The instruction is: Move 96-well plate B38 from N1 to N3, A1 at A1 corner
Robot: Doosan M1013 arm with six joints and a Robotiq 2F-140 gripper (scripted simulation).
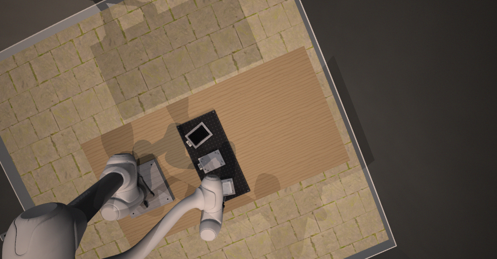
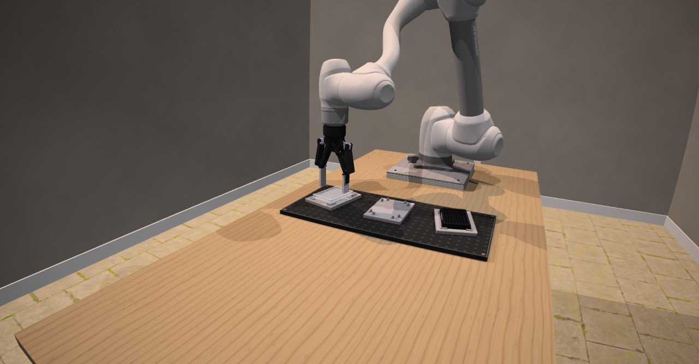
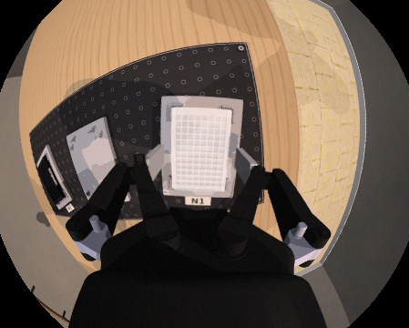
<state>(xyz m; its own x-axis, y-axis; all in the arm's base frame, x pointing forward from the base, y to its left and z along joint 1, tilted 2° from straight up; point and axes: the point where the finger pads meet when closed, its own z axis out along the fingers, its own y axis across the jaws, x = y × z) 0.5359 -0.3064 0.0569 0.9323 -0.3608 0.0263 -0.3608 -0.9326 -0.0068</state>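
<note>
Right now the white 96-well plate B38 is 5 cm below my hand. Round my hand: landing nest N3: 4 cm ahead, 21 cm to the left, 6 cm below; N1 label: 9 cm behind, 4 cm to the left, 6 cm below; plate nest N1: 6 cm below.
</note>
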